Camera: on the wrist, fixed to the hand. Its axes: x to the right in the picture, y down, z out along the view.
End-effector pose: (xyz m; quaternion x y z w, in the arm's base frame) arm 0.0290 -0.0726 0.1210 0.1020 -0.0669 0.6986 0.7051
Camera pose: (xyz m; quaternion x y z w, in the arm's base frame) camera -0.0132 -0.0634 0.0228 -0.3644 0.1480 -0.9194 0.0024
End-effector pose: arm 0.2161 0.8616 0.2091 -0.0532 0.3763 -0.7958 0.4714
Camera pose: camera 0.2070 0.9179 0.1182 0.0949 -0.0036 -0.3121 0.9453
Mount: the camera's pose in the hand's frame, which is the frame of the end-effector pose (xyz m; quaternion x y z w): -0.0150 0.0372 -0.0995 0.2153 -0.2653 0.6406 0.6876
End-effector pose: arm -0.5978 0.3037 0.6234 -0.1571 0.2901 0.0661 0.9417
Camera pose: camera -0.6705 0.3050 0.5445 0.2981 0.0645 0.6280 0.7160
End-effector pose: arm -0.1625 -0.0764 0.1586 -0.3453 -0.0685 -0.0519 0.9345
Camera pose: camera -0.1627 -0.1125 0.0576 -0.0939 -0.0850 0.6694 0.7320
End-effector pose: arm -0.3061 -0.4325 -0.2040 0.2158 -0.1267 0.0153 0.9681
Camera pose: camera -0.3000 -0.3564 -0.2794 0.2797 -0.4789 0.6007 0.5758
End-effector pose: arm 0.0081 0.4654 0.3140 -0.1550 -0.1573 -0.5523 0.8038
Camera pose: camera 0.0460 0.4486 0.2150 -0.1808 -0.3411 0.2102 0.8982
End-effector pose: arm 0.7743 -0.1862 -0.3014 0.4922 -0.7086 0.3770 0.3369
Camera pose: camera 0.7538 -0.0848 -0.2730 -0.0571 0.8108 -0.4970 0.3038
